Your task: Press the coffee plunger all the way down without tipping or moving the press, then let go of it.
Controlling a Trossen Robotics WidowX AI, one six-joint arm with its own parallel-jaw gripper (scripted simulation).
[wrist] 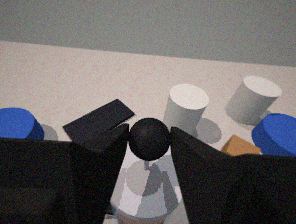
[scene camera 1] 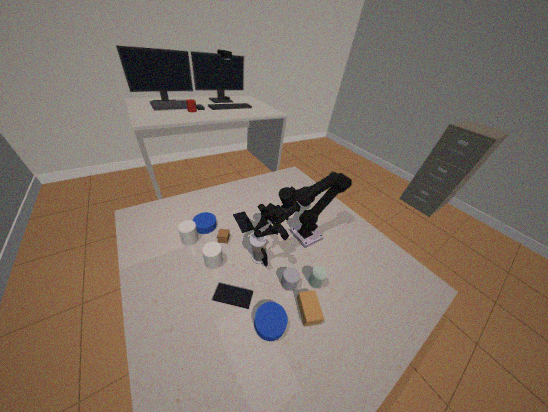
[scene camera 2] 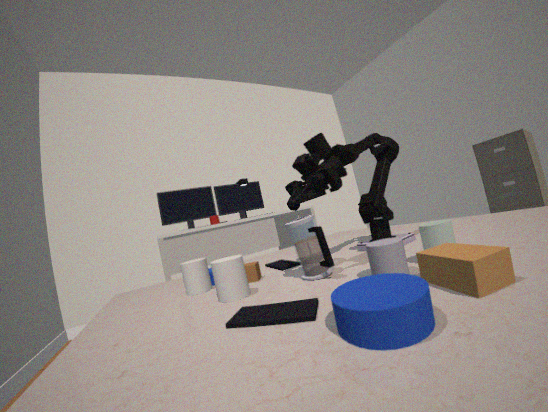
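Note:
A coffee press, a pale green cylinder and a grey cylinder are visible in the pictures, as is my gripper. The wrist view shows the gripper as well.

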